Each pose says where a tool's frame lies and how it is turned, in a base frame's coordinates. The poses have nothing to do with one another.
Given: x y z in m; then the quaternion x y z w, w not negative.
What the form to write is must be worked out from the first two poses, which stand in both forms.
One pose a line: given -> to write
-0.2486 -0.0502 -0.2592 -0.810 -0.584 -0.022 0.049 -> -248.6 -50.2 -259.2 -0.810 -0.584 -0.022 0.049
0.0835 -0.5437 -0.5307 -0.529 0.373 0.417 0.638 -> 83.5 -543.7 -530.7 -0.529 0.373 0.417 0.638
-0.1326 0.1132 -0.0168 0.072 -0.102 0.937 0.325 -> -132.6 113.2 -16.8 0.072 -0.102 0.937 0.325
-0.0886 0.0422 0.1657 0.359 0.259 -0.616 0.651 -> -88.6 42.2 165.7 0.359 0.259 -0.616 0.651
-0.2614 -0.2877 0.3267 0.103 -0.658 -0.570 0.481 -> -261.4 -287.7 326.7 0.103 -0.658 -0.570 0.481
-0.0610 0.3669 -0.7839 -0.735 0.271 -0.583 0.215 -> -61.0 366.9 -783.9 -0.735 0.271 -0.583 0.215
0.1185 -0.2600 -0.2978 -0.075 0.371 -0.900 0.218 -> 118.5 -260.0 -297.8 -0.075 0.371 -0.900 0.218
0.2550 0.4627 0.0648 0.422 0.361 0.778 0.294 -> 255.0 462.7 64.8 0.422 0.361 0.778 0.294
